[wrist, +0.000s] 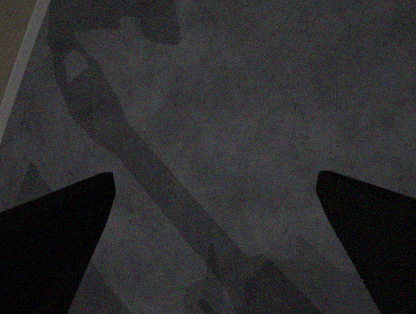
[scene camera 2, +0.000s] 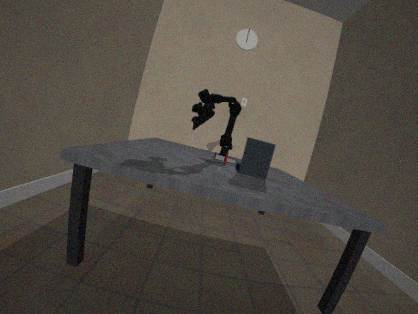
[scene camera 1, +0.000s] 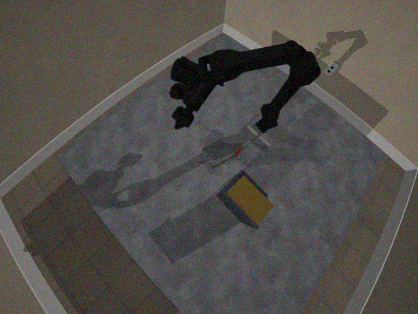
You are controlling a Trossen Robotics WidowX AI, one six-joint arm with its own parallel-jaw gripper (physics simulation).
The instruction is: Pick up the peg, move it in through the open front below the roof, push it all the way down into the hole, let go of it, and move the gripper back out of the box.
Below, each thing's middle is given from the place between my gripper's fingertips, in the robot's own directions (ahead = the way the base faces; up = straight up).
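I find my gripper 10 mm below the yellow roof (scene camera 1: pixel 243 192), 370 mm to the right of it and 20 mm past it. As for the box (scene camera 1: pixel 222 195), it is 90 mm below my hand, 50 mm behind it and 370 mm to the left of it.
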